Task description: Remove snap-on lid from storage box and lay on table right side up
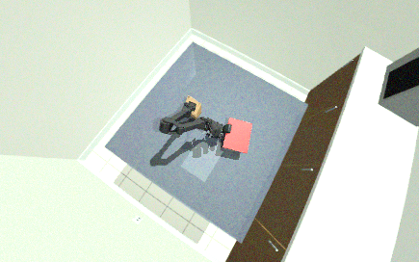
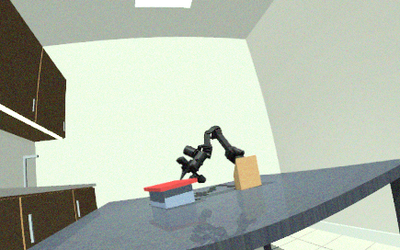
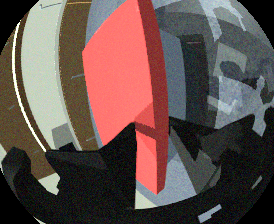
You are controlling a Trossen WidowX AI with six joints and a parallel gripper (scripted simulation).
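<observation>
My gripper tip is now 80 mm short of the red lid and 20 mm to the right of it. Also, from my gripper tip: storage box: 80 mm ahead, 50 mm below, 20 mm to the left.
</observation>
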